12 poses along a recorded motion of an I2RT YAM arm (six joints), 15 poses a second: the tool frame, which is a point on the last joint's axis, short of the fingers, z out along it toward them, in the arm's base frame.
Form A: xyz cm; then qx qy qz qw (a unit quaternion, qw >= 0).
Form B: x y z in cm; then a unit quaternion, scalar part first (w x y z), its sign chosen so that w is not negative. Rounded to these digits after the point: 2 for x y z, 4 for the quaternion.
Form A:
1: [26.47 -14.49 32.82 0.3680 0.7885 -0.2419 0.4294]
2: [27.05 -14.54 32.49 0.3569 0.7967 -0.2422 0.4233]
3: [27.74 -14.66 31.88 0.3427 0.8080 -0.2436 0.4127]
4: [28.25 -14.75 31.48 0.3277 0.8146 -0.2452 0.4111]
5: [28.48 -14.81 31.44 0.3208 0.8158 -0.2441 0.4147]
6: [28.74 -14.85 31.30 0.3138 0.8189 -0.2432 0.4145]
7: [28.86 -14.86 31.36 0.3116 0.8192 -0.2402 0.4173]
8: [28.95 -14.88 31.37 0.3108 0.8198 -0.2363 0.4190]
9: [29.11 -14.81 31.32 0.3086 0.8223 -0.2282 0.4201]
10: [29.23 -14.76 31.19 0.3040 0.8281 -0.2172 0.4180]
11: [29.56 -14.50 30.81 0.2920 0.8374 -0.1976 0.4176]
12: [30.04 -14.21 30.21 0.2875 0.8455 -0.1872 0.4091]
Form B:
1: [26.47 -14.49 32.82 0.4294 0.3680 0.7885 -0.2419]
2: [27.05 -14.54 32.49 0.4233 0.3569 0.7967 -0.2422]
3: [27.74 -14.66 31.88 0.4127 0.3427 0.8080 -0.2436]
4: [28.25 -14.75 31.48 0.4111 0.3277 0.8146 -0.2452]
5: [28.48 -14.81 31.44 0.4147 0.3208 0.8158 -0.2441]
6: [28.74 -14.85 31.30 0.4145 0.3138 0.8189 -0.2432]
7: [28.86 -14.86 31.36 0.4173 0.3116 0.8192 -0.2402]
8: [28.95 -14.88 31.37 0.4190 0.3108 0.8198 -0.2363]
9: [29.11 -14.81 31.32 0.4201 0.3086 0.8223 -0.2282]
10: [29.23 -14.76 31.19 0.4180 0.3040 0.8281 -0.2172]
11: [29.56 -14.50 30.81 0.4176 0.2920 0.8374 -0.1976]
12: [30.04 -14.21 30.21 0.4091 0.2875 0.8455 -0.1872]
